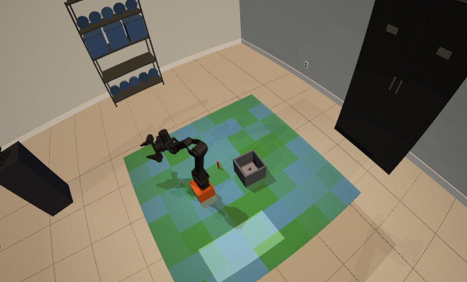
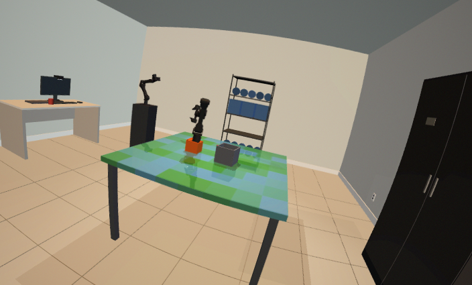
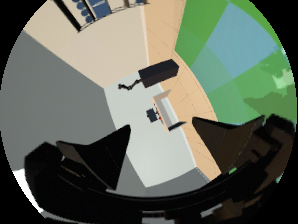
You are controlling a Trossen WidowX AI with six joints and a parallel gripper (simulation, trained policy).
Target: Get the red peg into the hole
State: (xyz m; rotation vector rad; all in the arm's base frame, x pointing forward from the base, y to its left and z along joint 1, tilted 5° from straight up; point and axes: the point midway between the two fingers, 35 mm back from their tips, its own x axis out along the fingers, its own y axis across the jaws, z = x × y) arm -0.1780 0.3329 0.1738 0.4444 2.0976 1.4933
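Right now my gripper tip is 38 cm short of the red peg, 26 cm to the left of it and 25 cm above it. Also, from my gripper tip: holed plate (50 cm ahead, 44 cm to the right, 25 cm below).
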